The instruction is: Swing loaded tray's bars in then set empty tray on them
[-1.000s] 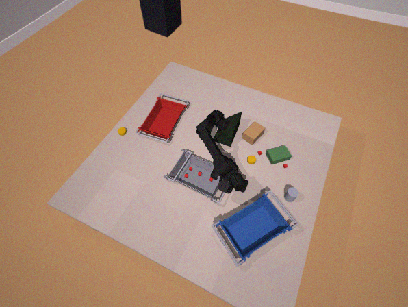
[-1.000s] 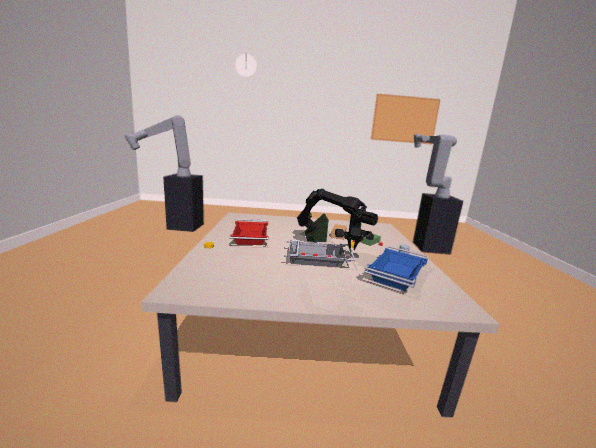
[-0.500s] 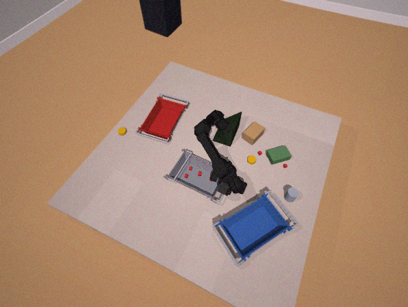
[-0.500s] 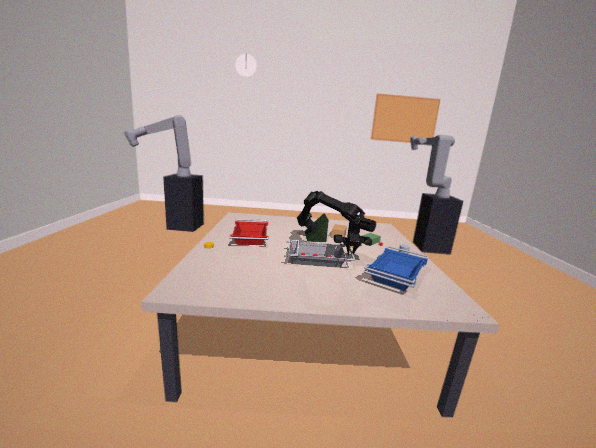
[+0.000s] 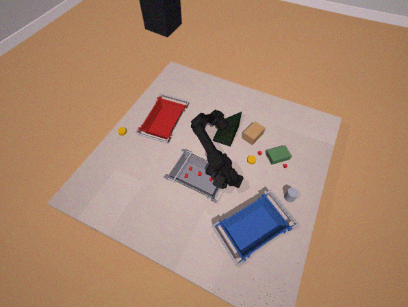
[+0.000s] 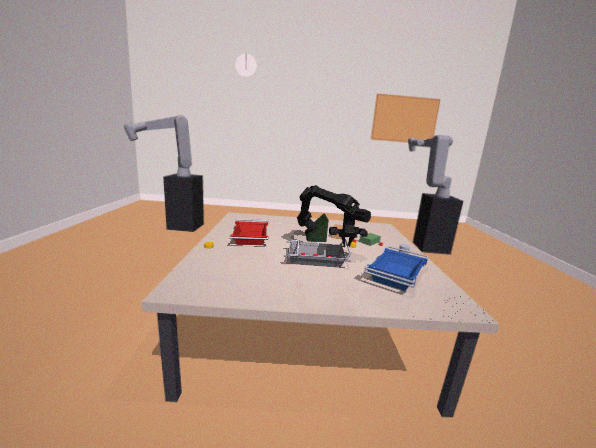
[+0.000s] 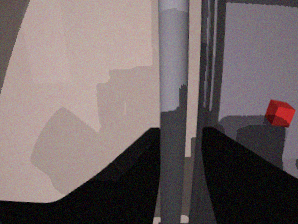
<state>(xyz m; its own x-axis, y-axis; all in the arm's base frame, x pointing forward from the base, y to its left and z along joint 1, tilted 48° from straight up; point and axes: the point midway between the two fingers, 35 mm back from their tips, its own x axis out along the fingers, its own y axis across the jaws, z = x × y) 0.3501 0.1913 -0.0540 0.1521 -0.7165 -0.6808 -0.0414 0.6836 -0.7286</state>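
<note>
My gripper tip is 24 cm past the red tray, 55 cm to the left of it and 3 cm above it. Also, from my gripper tip: grey cylinder 14 cm behind, 34 cm to the left, 4 cm below; then green block 35 cm behind, 20 cm to the left, 6 cm below; then tan box 42 cm behind, 5 cm below.
</note>
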